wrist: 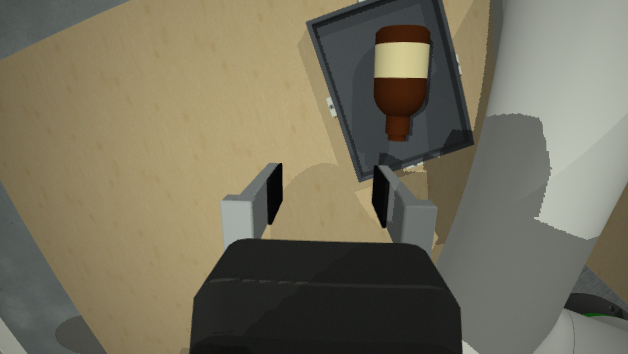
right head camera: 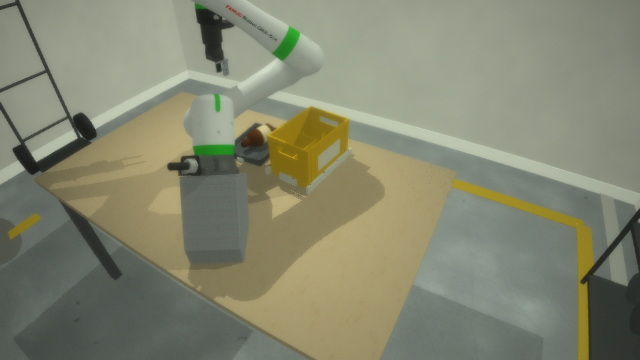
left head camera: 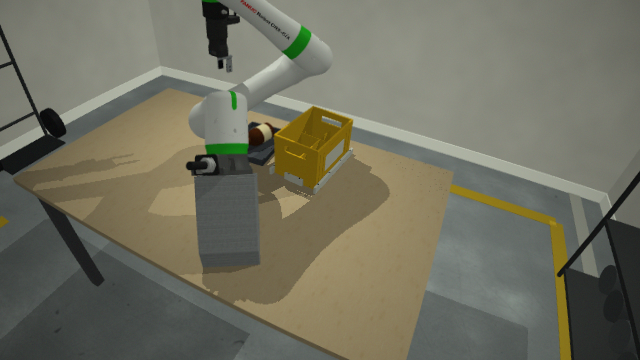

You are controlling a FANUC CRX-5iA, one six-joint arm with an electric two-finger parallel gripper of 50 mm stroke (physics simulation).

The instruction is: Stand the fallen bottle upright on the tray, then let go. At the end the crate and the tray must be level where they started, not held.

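Frame: origin at the arm's base, x down, y ahead, z right, level; metres.
Seen in the pictures: gripper, fingertip midpoint: (wrist: 327,183) (right head camera: 222,73) (left head camera: 225,70); arm's base at its link origin: (right head camera: 215,174) (left head camera: 228,174).
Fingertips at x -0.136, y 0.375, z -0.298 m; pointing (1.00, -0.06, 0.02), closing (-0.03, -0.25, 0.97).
Offsets run from my fingertips to a thing's top centre. Level surfaces: height alone.
A brown bottle with a cream label @(dx +0.243, dy +0.022, dz +0.119 m) (left head camera: 261,134) (right head camera: 257,136) (wrist: 401,75) lies on its side in the dark grey tray @(dx +0.296, dy +0.023, dz +0.118 m) (right head camera: 253,157) (wrist: 345,141). In the wrist view its neck points toward the bottom of the picture, on my gripper's side. In the left head view the arm hides its neck and part of the tray. The yellow crate @(dx +0.147, dy +0.030, dz +0.389 m) (left head camera: 296,167) (right head camera: 290,165) stands level beside the tray, and its inner dividers show. My gripper (left head camera: 225,65) (right head camera: 222,68) (wrist: 327,183) is open and empty, high above the table, with its fingers pointing down.
The arm's grey base block (left head camera: 227,220) (right head camera: 214,220) stands on the wooden table @(dx +0.322 m) (left head camera: 370,260) (right head camera: 350,250), in front of the tray in the head views. Small pale brackets sit at the edges of the tray and crate. The white arm link (wrist: 545,150) passes right of the tray in the wrist view.
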